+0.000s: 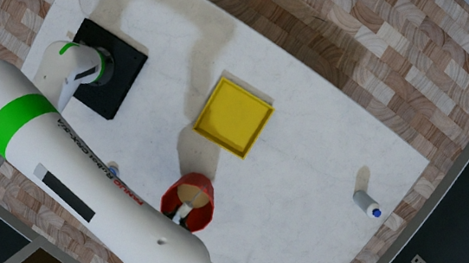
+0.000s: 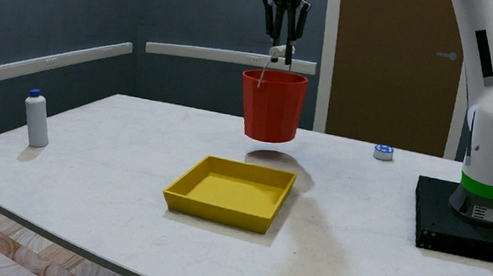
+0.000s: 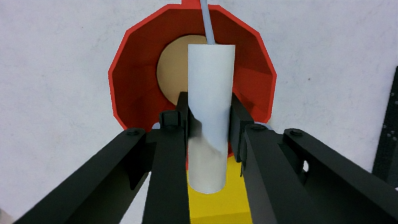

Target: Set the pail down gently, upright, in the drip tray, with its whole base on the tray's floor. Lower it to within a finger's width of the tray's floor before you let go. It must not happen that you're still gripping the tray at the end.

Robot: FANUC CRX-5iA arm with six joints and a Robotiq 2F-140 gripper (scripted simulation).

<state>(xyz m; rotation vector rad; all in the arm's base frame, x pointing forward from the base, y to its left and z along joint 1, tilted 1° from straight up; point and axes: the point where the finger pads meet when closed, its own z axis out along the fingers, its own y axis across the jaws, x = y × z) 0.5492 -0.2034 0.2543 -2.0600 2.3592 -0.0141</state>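
Right now the red pail is 9 cm below my hand and 1 cm ahead of it. From my hand the other things lie so: yellow drip tray: 30 cm to the left, 28 cm below, 1 cm behind; round cap: 31 cm behind, 28 cm below, 16 cm to the right; pail handle: 3 cm below.
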